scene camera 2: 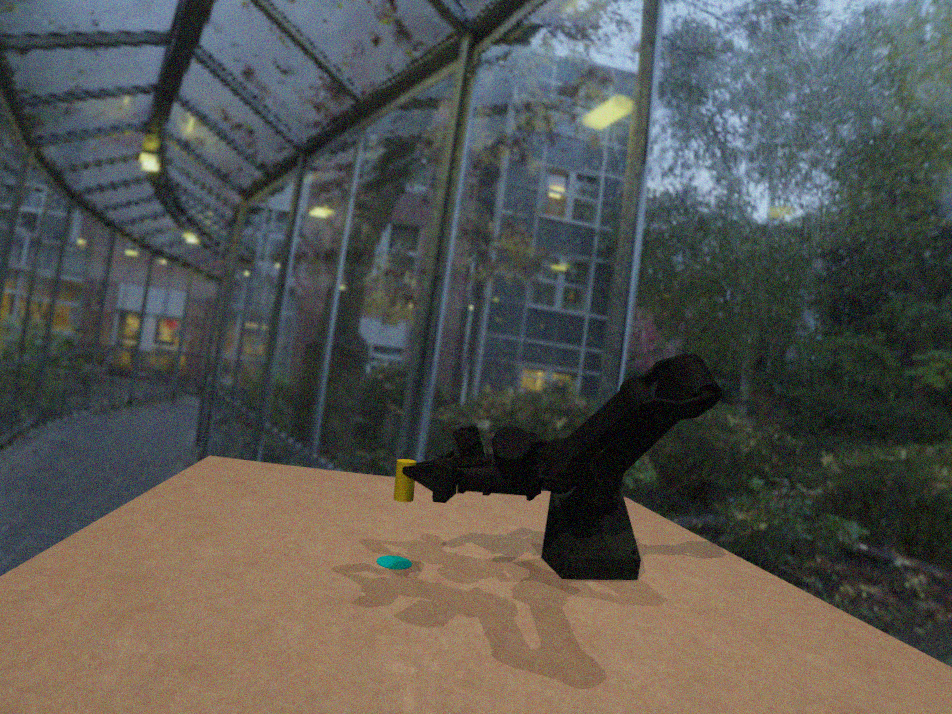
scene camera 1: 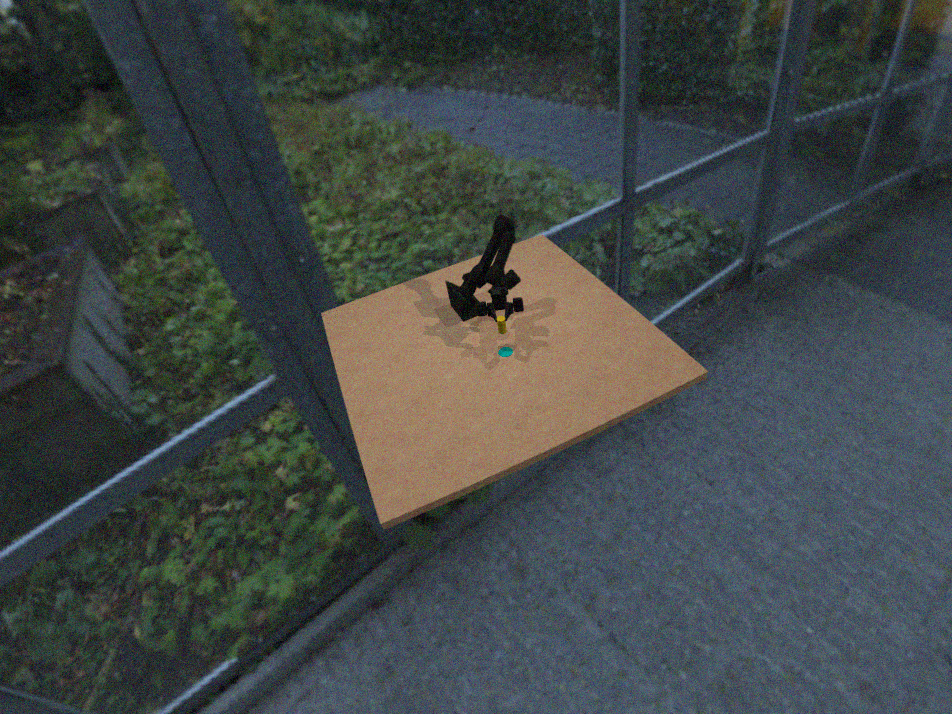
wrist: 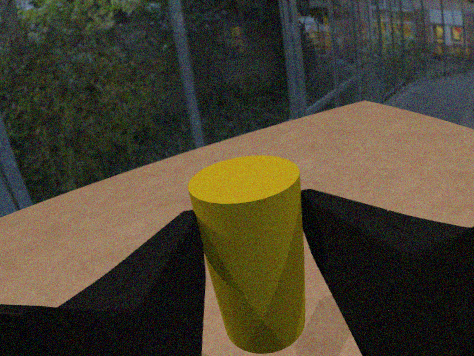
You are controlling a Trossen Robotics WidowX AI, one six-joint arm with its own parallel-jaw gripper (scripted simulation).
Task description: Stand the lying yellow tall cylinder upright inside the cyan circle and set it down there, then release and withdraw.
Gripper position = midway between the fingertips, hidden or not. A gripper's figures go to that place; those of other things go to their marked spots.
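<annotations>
A yellow tall cylinder [wrist: 248,209] is 0.08 m from the lens, while my own gripper [wrist: 249,214] is 0.10 m from the lens.
</annotations>
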